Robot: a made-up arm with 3 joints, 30 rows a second.
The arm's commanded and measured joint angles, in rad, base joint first. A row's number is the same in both.
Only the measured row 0 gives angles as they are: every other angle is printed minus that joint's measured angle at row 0.
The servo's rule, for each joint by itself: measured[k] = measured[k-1] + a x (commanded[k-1-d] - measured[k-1]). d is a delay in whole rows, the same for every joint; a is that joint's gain. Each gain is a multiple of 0.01, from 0.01 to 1. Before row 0 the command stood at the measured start. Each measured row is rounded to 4 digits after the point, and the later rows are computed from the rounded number. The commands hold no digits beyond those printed.
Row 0, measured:
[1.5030, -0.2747, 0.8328]
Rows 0 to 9, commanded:
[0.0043, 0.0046, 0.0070]
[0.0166, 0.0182, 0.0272]
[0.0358, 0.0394, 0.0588]
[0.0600, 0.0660, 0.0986]
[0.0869, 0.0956, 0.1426]
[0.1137, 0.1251, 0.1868]
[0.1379, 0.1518, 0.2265]
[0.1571, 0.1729, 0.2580]
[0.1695, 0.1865, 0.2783]
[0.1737, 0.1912, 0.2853]
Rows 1 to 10, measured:
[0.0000, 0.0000, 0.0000]
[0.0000, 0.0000, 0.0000]
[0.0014, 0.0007, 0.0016]
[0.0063, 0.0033, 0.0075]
[0.0157, 0.0087, 0.0193]
[0.0299, 0.0173, 0.0375]
[0.0481, 0.0290, 0.0617]
[0.0691, 0.0434, 0.0905]
[0.0911, 0.0597, 0.1218]
[0.1122, 0.0767, 0.1531]
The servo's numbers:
d 2
a 0.32 0.15 0.23

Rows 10 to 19, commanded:
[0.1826, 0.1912, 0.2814]
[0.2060, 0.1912, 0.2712]
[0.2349, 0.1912, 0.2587]
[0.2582, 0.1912, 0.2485]
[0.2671, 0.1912, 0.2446]
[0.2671, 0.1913, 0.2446]
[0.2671, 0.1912, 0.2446]
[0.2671, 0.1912, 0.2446]
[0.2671, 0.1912, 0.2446]
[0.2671, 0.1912, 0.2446]
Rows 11 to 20, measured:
[0.1305, 0.0932, 0.1819]
[0.1443, 0.1079, 0.2057]
[0.1566, 0.1204, 0.2231]
[0.1724, 0.1310, 0.2342]
[0.1924, 0.1400, 0.2398]
[0.2135, 0.1477, 0.2418]
[0.2307, 0.1542, 0.2424]
[0.2423, 0.1598, 0.2429]
[0.2502, 0.1645, 0.2433]
[0.2556, 0.1685, 0.2436]

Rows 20 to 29, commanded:
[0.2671, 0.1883, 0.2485]
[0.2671, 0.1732, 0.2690]
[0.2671, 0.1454, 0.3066]
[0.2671, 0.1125, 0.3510]
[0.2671, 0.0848, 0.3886]
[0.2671, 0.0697, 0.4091]
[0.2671, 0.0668, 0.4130]
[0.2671, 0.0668, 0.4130]
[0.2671, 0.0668, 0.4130]
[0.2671, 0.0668, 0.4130]
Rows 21 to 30, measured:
[0.2593, 0.1719, 0.2438]
[0.2618, 0.1748, 0.2440]
[0.2635, 0.1768, 0.2450]
[0.2647, 0.1763, 0.2505]
[0.2655, 0.1717, 0.2634]
[0.2660, 0.1628, 0.2835]
[0.2664, 0.1511, 0.3077]
[0.2666, 0.1389, 0.3310]
[0.2668, 0.1281, 0.3499]
[0.2669, 0.1189, 0.3644]

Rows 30 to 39, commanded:
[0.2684, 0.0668, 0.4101]
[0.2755, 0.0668, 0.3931]
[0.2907, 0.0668, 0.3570]
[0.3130, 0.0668, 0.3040]
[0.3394, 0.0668, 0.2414]
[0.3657, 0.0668, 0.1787]
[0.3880, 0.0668, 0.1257]
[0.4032, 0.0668, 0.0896]
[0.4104, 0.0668, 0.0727]
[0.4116, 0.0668, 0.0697]
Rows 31 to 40, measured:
[0.2670, 0.1111, 0.3756]
[0.2670, 0.1045, 0.3842]
[0.2674, 0.0988, 0.3902]
[0.2700, 0.0940, 0.3909]
[0.2766, 0.0899, 0.3831]
[0.2882, 0.0864, 0.3649]
[0.3046, 0.0835, 0.3365]
[0.3242, 0.0810, 0.3002]
[0.3446, 0.0789, 0.2601]
[0.3634, 0.0771, 0.2209]

